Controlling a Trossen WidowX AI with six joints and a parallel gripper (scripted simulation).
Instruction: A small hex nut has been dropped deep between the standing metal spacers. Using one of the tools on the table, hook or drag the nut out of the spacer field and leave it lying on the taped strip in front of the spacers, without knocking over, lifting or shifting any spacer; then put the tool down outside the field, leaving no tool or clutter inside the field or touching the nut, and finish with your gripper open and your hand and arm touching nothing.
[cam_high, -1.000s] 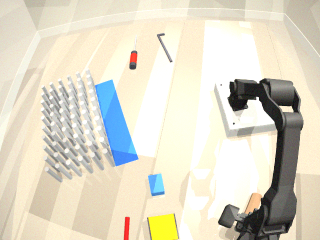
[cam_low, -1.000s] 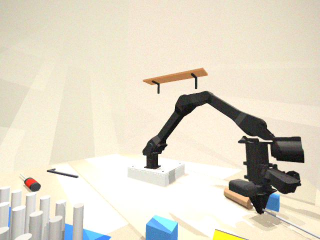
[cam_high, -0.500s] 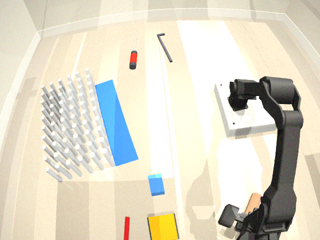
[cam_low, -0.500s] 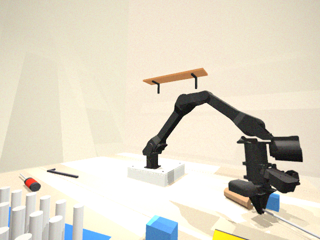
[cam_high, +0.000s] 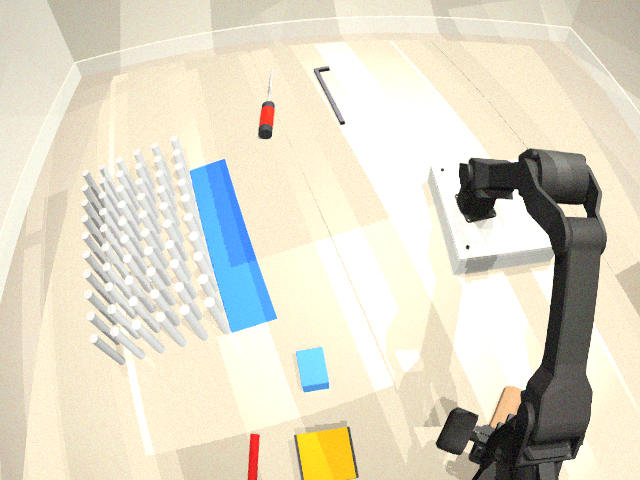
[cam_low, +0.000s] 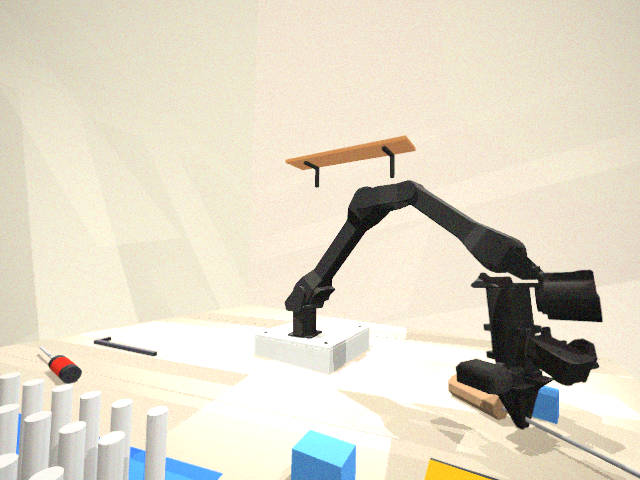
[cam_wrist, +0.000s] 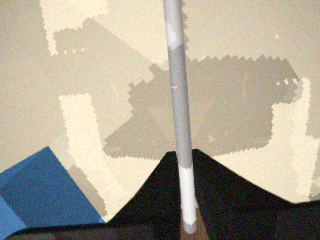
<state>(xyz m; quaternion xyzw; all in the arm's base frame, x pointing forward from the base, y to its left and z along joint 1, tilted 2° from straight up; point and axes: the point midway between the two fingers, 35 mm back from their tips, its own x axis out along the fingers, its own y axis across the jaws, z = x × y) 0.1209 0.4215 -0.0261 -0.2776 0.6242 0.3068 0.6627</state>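
Right now my gripper tip is 2 cm short of the thin metal rod, 2 cm to the right of it and 1 cm below it. From my gripper tip the other things lie so: hex nut (48 cm ahead, 44 cm to the right); blue taped strip (33 cm ahead, 51 cm to the right).
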